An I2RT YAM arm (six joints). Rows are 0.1 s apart.
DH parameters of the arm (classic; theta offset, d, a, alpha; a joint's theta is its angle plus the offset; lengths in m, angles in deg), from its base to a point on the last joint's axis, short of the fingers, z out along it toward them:
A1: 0 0.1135 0.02 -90
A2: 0 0 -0.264 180
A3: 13.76 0 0.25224 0
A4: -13.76 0 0.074 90
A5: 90 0 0 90
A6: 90 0.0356 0 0
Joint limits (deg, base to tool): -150..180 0..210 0..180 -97..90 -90..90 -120..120
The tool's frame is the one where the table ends.
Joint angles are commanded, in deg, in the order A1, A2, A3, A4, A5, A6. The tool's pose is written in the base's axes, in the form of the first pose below.
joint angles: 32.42, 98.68, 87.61, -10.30, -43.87, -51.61
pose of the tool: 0.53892 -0.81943 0.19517 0.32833; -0.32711 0.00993 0.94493 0.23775; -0.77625 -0.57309 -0.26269 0.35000; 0 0 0 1
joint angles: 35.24, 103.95, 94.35, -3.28, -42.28, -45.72
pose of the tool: 0.56201 -0.80236 0.20089 0.33986; -0.25150 0.06561 0.96563 0.26942; -0.78796 -0.59322 -0.16492 0.36565; 0 0 0 1
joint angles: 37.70, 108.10, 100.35, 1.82, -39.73, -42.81
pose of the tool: 0.60147 -0.76959 0.21438 0.34507; -0.19567 0.11826 0.97351 0.29546; -0.77456 -0.62749 -0.07945 0.38037; 0 0 0 1
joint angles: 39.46, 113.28, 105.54, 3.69, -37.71, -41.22
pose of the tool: 0.60071 -0.76845 0.22053 0.35451; -0.18073 0.13818 0.97378 0.32003; -0.77877 -0.62481 -0.05587 0.37524; 0 0 0 1
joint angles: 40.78, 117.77, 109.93, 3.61, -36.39, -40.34
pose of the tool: 0.58780 -0.77841 0.22040 0.36200; -0.18115 0.13888 0.97360 0.34014; -0.78847 -0.61220 -0.05938 0.36554; 0 0 0 1
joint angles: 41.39, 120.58, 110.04, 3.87, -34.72, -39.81
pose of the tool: 0.55273 -0.79928 0.23588 0.36824; -0.21432 0.13720 0.96708 0.35156; -0.80533 -0.58509 -0.09547 0.34296; 0 0 0 1
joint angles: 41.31, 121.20, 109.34, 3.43, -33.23, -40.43
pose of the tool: 0.53835 -0.80169 0.25978 0.37135; -0.24907 0.14312 0.95785 0.35232; -0.80508 -0.58036 -0.12263 0.33247; 0 0 0 1
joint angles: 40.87, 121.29, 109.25, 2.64, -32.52, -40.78
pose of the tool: 0.52881 -0.80216 0.27729 0.37454; -0.27072 0.15023 0.95086 0.34941; -0.80440 -0.57790 -0.13772 0.32968; 0 0 0 1
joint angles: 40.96, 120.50, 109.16, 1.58, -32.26, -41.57
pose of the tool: 0.53563 -0.79687 0.27945 0.37162; -0.27806 0.14604 0.94940 0.34776; -0.79736 -0.58624 -0.14335 0.33397; 0 0 0 1
